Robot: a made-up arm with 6 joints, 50 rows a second.
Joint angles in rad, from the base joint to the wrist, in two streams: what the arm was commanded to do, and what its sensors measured. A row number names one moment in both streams.
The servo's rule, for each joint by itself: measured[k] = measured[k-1] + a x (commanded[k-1-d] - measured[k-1]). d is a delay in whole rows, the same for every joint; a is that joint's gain. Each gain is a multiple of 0.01, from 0.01 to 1. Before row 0 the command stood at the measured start. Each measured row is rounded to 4 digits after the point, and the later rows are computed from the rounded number. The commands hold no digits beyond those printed.
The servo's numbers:
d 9
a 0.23 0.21 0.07 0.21 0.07 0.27
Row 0, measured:
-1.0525, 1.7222, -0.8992, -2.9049, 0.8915, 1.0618
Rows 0 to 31, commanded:
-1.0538, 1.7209, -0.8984, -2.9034, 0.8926, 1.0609
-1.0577, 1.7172, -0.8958, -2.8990, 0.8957, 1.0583
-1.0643, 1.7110, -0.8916, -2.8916, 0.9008, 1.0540
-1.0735, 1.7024, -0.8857, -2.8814, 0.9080, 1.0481
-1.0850, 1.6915, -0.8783, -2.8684, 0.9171, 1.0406
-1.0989, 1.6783, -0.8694, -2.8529, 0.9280, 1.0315
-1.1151, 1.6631, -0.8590, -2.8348, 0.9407, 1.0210
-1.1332, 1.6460, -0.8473, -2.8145, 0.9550, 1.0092
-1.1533, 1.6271, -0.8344, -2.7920, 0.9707, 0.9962
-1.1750, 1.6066, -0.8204, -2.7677, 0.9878, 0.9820
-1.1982, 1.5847, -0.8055, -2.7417, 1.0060, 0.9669
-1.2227, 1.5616, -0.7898, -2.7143, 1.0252, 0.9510
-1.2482, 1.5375, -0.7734, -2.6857, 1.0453, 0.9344
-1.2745, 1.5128, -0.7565, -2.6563, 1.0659, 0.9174
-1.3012, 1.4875, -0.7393, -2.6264, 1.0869, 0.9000
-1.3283, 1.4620, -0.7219, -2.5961, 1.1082, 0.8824
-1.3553, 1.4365, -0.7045, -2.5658, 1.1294, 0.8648
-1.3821, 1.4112, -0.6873, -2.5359, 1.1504, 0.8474
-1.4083, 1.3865, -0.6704, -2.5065, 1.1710, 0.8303
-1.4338, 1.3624, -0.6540, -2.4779, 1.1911, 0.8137
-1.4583, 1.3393, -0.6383, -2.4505, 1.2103, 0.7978
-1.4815, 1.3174, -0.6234, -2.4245, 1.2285, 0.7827
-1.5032, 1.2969, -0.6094, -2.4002, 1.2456, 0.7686
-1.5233, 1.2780, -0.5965, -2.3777, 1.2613, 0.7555
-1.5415, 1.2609, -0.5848, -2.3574, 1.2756, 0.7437
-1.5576, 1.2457, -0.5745, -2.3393, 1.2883, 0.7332
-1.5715, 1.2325, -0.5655, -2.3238, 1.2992, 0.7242
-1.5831, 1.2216, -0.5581, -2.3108, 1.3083, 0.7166
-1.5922, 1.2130, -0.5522, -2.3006, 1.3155, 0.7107
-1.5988, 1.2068, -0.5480, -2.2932, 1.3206, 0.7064
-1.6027, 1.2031, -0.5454, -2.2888, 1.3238, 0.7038
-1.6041, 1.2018, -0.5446, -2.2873, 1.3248, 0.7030
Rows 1 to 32, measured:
-1.0525, 1.7222, -0.8992, -2.9049, 0.8915, 1.0618
-1.0525, 1.7222, -0.8992, -2.9049, 0.8915, 1.0618
-1.0525, 1.7222, -0.8992, -2.9049, 0.8915, 1.0618
-1.0525, 1.7222, -0.8992, -2.9049, 0.8915, 1.0618
-1.0525, 1.7222, -0.8992, -2.9049, 0.8915, 1.0618
-1.0525, 1.7222, -0.8992, -2.9049, 0.8915, 1.0618
-1.0525, 1.7222, -0.8992, -2.9049, 0.8915, 1.0618
-1.0525, 1.7222, -0.8992, -2.9049, 0.8915, 1.0618
-1.0525, 1.7222, -0.8992, -2.9049, 0.8915, 1.0618
-1.0528, 1.7219, -0.8991, -2.9046, 0.8916, 1.0616
-1.0539, 1.7209, -0.8989, -2.9034, 0.8919, 1.0607
-1.0563, 1.7188, -0.8984, -2.9009, 0.8925, 1.0589
-1.0603, 1.7154, -0.8975, -2.8968, 0.8936, 1.0560
-1.0660, 1.7104, -0.8962, -2.8908, 0.8952, 1.0518
-1.0736, 1.7037, -0.8943, -2.8828, 0.8975, 1.0463
-1.0831, 1.6952, -0.8918, -2.8727, 0.9005, 1.0395
-1.0946, 1.6849, -0.8887, -2.8605, 0.9043, 1.0313
-1.1081, 1.6728, -0.8849, -2.8461, 0.9089, 1.0218
-1.1235, 1.6589, -0.8804, -2.8296, 0.9144, 1.0111
-1.1407, 1.6433, -0.8752, -2.8111, 0.9208, 0.9992
-1.1596, 1.6261, -0.8692, -2.7908, 0.9281, 0.9862
-1.1800, 1.6075, -0.8625, -2.7687, 0.9363, 0.9722
-1.2017, 1.5876, -0.8551, -2.7451, 0.9454, 0.9574
-1.2246, 1.5666, -0.8470, -2.7202, 0.9553, 0.9419
-1.2485, 1.5446, -0.8382, -2.6941, 0.9660, 0.9258
-1.2731, 1.5219, -0.8288, -2.6672, 0.9774, 0.9093
-1.2982, 1.4987, -0.8189, -2.6396, 0.9895, 0.8926
-1.3235, 1.4751, -0.8085, -2.6116, 1.0022, 0.8758
-1.3489, 1.4514, -0.7977, -2.5835, 1.0154, 0.8590
-1.3741, 1.4279, -0.7865, -2.5556, 1.0290, 0.8425
-1.3988, 1.4047, -0.7751, -2.5281, 1.0430, 0.8264
-1.4228, 1.3821, -0.7635, -2.5012, 1.0572, 0.8108

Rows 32 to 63, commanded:
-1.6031, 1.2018, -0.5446, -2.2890, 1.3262, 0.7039
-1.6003, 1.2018, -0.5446, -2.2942, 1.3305, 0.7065
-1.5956, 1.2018, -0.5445, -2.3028, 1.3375, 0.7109
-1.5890, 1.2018, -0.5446, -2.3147, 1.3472, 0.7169
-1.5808, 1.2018, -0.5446, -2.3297, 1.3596, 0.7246
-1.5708, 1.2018, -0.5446, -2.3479, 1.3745, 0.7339
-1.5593, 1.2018, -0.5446, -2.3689, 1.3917, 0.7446
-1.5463, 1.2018, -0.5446, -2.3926, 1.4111, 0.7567
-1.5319, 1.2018, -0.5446, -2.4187, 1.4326, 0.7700
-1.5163, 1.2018, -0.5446, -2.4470, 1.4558, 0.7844
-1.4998, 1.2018, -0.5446, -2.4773, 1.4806, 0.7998
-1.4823, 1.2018, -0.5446, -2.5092, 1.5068, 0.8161
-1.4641, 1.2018, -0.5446, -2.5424, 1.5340, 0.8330
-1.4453, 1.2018, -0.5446, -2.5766, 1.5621, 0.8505
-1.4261, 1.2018, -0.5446, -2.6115, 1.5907, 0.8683
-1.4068, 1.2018, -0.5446, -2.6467, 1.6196, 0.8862
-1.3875, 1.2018, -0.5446, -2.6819, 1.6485, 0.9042
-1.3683, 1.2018, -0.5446, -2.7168, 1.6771, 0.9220
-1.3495, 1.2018, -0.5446, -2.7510, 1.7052, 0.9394
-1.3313, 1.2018, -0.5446, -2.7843, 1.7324, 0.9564
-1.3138, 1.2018, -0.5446, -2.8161, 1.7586, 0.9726
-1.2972, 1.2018, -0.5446, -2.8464, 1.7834, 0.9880
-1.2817, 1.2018, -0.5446, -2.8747, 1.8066, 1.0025
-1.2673, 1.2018, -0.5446, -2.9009, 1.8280, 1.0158
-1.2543, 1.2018, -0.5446, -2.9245, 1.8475, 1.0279
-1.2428, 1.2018, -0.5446, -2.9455, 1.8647, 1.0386
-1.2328, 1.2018, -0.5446, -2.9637, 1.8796, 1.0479
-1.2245, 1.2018, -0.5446, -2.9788, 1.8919, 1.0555
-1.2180, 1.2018, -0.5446, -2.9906, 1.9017, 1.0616
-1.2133, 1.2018, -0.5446, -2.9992, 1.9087, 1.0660
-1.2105, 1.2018, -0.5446, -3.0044, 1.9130, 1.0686
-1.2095, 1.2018, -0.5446, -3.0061, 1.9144, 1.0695
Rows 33 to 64, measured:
-1.4459, 1.3602, -0.7518, -2.4753, 1.0715, 0.7959
-1.4679, 1.3393, -0.7401, -2.4505, 1.0858, 0.7818
-1.4885, 1.3196, -0.7285, -2.4271, 1.1000, 0.7687
-1.5076, 1.3013, -0.7171, -2.4054, 1.1139, 0.7567
-1.5250, 1.2846, -0.7060, -2.3855, 1.1275, 0.7459
-1.5405, 1.2696, -0.6952, -2.3677, 1.1407, 0.7364
-1.5539, 1.2564, -0.6849, -2.3521, 1.1533, 0.7283
-1.5651, 1.2452, -0.6751, -2.3388, 1.1652, 0.7217
-1.5741, 1.2361, -0.6660, -2.3280, 1.1764, 0.7167
-1.5808, 1.2289, -0.6575, -2.3198, 1.1869, 0.7132
-1.5853, 1.2232, -0.6496, -2.3144, 1.1970, 0.7114
-1.5877, 1.2187, -0.6422, -2.3120, 1.2068, 0.7113
-1.5880, 1.2152, -0.6354, -2.3126, 1.2166, 0.7128
-1.5863, 1.2124, -0.6290, -2.3162, 1.2266, 0.7160
-1.5827, 1.2102, -0.6231, -2.3229, 1.2370, 0.7208
-1.5773, 1.2084, -0.6176, -2.3326, 1.2478, 0.7272
-1.5702, 1.2070, -0.6125, -2.3452, 1.2592, 0.7352
-1.5614, 1.2059, -0.6077, -2.3606, 1.2713, 0.7446
-1.5510, 1.2050, -0.6033, -2.3787, 1.2842, 0.7553
-1.5392, 1.2043, -0.5992, -2.3994, 1.2979, 0.7673
-1.5261, 1.2038, -0.5954, -2.4225, 1.3125, 0.7805
-1.5118, 1.2034, -0.5918, -2.4477, 1.3280, 0.7947
-1.4965, 1.2031, -0.5885, -2.4748, 1.3444, 0.8098
-1.4803, 1.2028, -0.5854, -2.5035, 1.3616, 0.8256
-1.4634, 1.2026, -0.5825, -2.5336, 1.3797, 0.8420
-1.4459, 1.2024, -0.5798, -2.5647, 1.3985, 0.8588
-1.4281, 1.2023, -0.5773, -2.5966, 1.4180, 0.8759
-1.4100, 1.2022, -0.5750, -2.6290, 1.4381, 0.8930
-1.3919, 1.2021, -0.5729, -2.6616, 1.4587, 0.9101
-1.3739, 1.2020, -0.5709, -2.6940, 1.4797, 0.9270
-1.3563, 1.2020, -0.5691, -2.7260, 1.5010, 0.9435
-1.3391, 1.2020, -0.5674, -2.7572, 1.5224, 0.9594

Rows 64 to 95, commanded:
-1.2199, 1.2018, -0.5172, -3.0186, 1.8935, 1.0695
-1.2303, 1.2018, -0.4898, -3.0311, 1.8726, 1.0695
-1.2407, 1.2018, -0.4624, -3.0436, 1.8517, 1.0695
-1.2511, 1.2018, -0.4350, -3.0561, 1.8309, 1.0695
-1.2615, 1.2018, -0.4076, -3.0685, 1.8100, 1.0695
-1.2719, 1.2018, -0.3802, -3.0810, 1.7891, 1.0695
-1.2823, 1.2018, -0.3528, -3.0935, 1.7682, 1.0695
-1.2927, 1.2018, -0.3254, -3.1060, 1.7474, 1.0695
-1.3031, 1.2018, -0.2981, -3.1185, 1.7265, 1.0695
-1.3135, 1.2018, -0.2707, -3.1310, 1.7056, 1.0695
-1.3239, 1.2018, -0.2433, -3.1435, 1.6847, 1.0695
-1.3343, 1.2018, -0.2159, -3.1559, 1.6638, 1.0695
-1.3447, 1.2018, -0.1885, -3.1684, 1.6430, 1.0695
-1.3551, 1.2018, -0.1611, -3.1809, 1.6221, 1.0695
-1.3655, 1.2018, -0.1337, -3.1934, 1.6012, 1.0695
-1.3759, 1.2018, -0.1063, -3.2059, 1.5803, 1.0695
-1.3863, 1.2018, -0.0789, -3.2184, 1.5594, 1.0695
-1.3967, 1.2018, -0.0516, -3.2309, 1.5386, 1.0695
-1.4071, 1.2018, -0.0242, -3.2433, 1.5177, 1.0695
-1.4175, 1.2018, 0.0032, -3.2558, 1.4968, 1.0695
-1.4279, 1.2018, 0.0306, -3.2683, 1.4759, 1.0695
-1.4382, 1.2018, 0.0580, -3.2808, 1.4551, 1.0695
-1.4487, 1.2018, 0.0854, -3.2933, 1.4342, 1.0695
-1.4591, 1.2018, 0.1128, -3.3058, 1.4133, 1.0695
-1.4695, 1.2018, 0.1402, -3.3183, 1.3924, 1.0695
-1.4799, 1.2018, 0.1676, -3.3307, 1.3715, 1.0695
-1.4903, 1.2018, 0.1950, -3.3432, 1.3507, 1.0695
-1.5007, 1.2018, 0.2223, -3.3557, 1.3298, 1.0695
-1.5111, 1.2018, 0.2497, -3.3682, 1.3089, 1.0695
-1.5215, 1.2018, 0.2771, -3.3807, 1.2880, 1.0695
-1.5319, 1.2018, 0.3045, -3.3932, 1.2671, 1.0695
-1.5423, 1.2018, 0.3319, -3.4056, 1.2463, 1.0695
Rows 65 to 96, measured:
-1.3226, 1.2020, -0.5658, -2.7874, 1.5438, 0.9746
-1.3069, 1.2020, -0.5643, -2.8162, 1.5651, 0.9890
-1.2922, 1.2020, -0.5629, -2.8434, 1.5861, 1.0024
-1.2785, 1.2020, -0.5616, -2.8687, 1.6066, 1.0147
-1.2661, 1.2020, -0.5604, -2.8918, 1.6266, 1.0257
-1.2550, 1.2020, -0.5593, -2.9125, 1.6459, 1.0354
-1.2454, 1.2020, -0.5583, -2.9307, 1.6643, 1.0437
-1.2374, 1.2020, -0.5573, -2.9462, 1.6817, 1.0504
-1.2310, 1.2020, -0.5564, -2.9588, 1.6980, 1.0556
-1.2284, 1.2020, -0.5537, -2.9714, 1.7117, 1.0594
-1.2288, 1.2020, -0.5492, -2.9839, 1.7230, 1.0621
-1.2315, 1.2020, -0.5431, -2.9964, 1.7320, 1.0641
-1.2360, 1.2020, -0.5355, -3.0089, 1.7389, 1.0656
-1.2419, 1.2020, -0.5265, -3.0214, 1.7439, 1.0667
-1.2488, 1.2020, -0.5163, -3.0339, 1.7471, 1.0675
-1.2565, 1.2020, -0.5049, -3.0464, 1.7486, 1.0680
-1.2648, 1.2020, -0.4923, -3.0589, 1.7485, 1.0684
-1.2736, 1.2020, -0.4787, -3.0714, 1.7470, 1.0687
-1.2828, 1.2020, -0.4641, -3.0839, 1.7441, 1.0689
-1.2923, 1.2020, -0.4486, -3.0964, 1.7399, 1.0691
-1.3020, 1.2020, -0.4323, -3.1089, 1.7346, 1.0692
-1.3118, 1.2020, -0.4152, -3.1214, 1.7282, 1.0693
-1.3218, 1.2020, -0.3974, -3.1339, 1.7208, 1.0694
-1.3319, 1.2020, -0.3789, -3.1464, 1.7124, 1.0694
-1.3420, 1.2020, -0.3598, -3.1589, 1.7032, 1.0694
-1.3522, 1.2020, -0.3401, -3.1714, 1.6931, 1.0694
-1.3624, 1.2020, -0.3199, -3.1839, 1.6823, 1.0694
-1.3727, 1.2020, -0.2992, -3.1964, 1.6708, 1.0694
-1.3830, 1.2020, -0.2780, -3.2089, 1.6586, 1.0694
-1.3933, 1.2020, -0.2564, -3.2214, 1.6458, 1.0694
-1.4036, 1.2020, -0.2344, -3.2339, 1.6325, 1.0694
-1.4140, 1.2020, -0.2120, -3.2464, 1.6186, 1.0694

